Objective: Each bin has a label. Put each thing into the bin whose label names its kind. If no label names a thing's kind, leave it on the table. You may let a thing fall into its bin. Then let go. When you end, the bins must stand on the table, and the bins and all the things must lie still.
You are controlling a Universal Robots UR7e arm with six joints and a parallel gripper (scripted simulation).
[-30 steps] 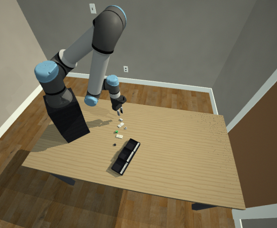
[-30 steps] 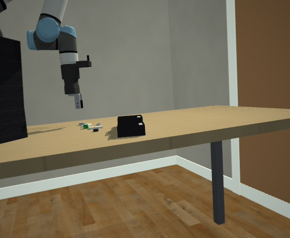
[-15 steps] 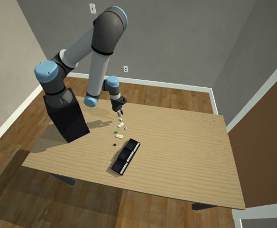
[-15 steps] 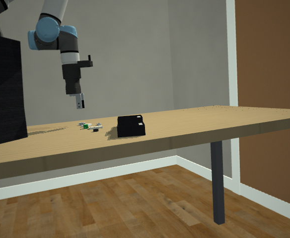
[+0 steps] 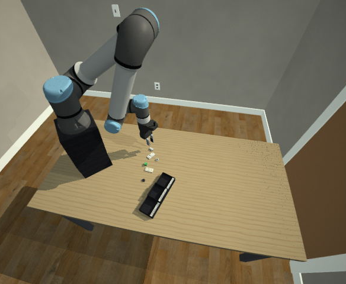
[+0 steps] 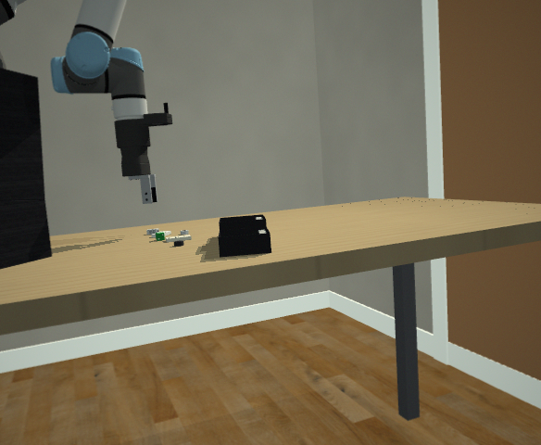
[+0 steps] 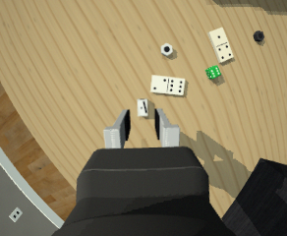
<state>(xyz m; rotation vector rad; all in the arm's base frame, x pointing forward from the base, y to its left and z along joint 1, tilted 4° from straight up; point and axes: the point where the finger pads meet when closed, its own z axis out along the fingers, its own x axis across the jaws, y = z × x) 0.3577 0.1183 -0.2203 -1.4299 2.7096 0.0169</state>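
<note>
Right now the white rectangular piece is 9 cm below my hand and 5 cm to the right of it. The rest, counted from my hand: metal nut 9 cm below, 8 cm to the right, 5 cm ahead; cream plate 16 cm to the right, 9 cm below, 1 cm ahead; green die 12 cm to the right, 8 cm below, 2 cm behind.
</note>
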